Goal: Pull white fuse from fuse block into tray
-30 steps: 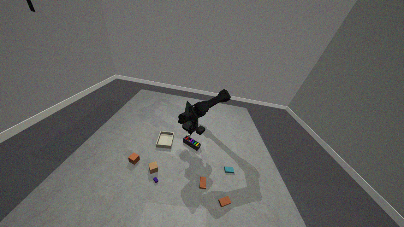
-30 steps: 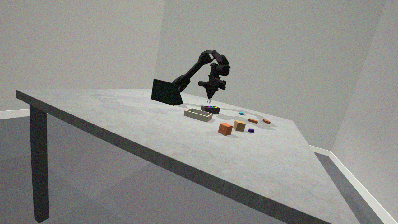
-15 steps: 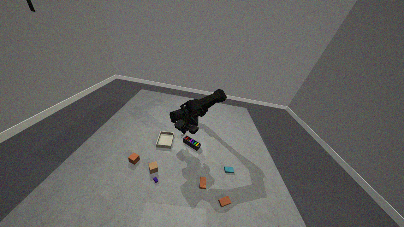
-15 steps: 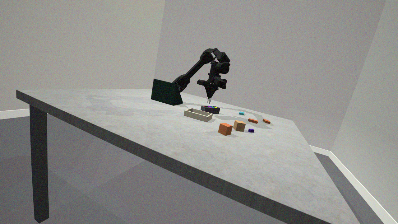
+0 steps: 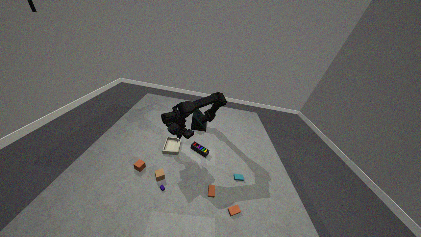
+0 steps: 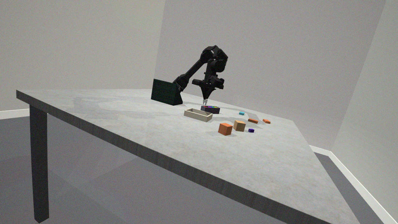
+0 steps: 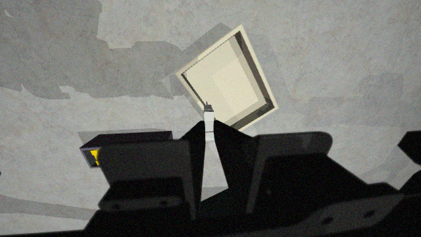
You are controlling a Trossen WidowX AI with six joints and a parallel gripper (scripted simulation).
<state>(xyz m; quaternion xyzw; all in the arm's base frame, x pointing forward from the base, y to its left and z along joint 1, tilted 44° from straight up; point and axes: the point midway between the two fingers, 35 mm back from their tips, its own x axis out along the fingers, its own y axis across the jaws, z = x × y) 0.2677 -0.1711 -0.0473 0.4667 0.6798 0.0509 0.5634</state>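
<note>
My gripper tip is 100 mm above the cream tray, 40 mm to the left of it and 10 mm past it. The rest, counted from my gripper tip: white fuse 10 mm below; then purple fuse 140 mm to the left, 70 mm below; then red fuse 110 mm to the left, 70 mm below, 20 mm behind.
</note>
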